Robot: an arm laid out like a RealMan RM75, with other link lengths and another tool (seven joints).
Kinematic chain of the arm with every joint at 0, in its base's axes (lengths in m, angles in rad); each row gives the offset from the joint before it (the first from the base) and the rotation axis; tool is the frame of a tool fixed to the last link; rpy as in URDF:
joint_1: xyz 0 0 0.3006 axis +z
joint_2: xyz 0 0 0 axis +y
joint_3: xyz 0 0 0.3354 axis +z
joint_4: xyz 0 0 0 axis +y
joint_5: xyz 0 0 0.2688 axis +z
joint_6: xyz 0 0 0 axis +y
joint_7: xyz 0 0 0.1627 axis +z
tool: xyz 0.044 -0.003 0.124 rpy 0 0.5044 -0.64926
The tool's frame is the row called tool.
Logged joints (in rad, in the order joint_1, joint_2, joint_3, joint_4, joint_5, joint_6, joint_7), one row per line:
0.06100, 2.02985, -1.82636, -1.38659, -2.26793, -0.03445, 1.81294
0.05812, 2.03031, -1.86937, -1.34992, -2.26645, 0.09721, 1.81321
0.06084, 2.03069, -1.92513, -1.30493, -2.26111, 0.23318, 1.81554
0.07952, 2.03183, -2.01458, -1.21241, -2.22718, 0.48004, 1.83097
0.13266, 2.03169, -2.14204, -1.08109, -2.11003, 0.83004, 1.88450
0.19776, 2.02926, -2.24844, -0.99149, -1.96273, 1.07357, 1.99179
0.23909, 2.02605, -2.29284, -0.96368, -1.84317, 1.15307, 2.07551
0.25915, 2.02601, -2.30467, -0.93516, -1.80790, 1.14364, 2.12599
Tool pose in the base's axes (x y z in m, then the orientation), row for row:
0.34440, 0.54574, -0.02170, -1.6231, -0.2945, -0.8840
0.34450, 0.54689, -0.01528, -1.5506, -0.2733, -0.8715
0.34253, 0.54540, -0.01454, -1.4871, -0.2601, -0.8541
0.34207, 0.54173, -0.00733, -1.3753, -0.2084, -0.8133
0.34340, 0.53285, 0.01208, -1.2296, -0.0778, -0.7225
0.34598, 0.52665, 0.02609, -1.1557, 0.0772, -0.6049
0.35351, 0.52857, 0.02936, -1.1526, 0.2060, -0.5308
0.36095, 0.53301, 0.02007, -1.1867, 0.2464, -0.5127
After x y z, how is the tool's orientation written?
As a rotation vector, in radians.
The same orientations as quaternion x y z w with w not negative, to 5 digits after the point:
-0.69819, -0.12668, -0.38026, 0.59320
-0.67484, -0.11894, -0.37928, 0.62177
-0.65378, -0.11435, -0.37549, 0.64691
-0.61564, -0.09329, -0.36406, 0.69264
-0.56386, -0.03568, -0.33132, 0.75566
-0.53761, 0.03591, -0.28139, 0.79405
-0.53743, 0.09605, -0.24750, 0.80043
-0.55145, 0.11450, -0.23825, 0.79122

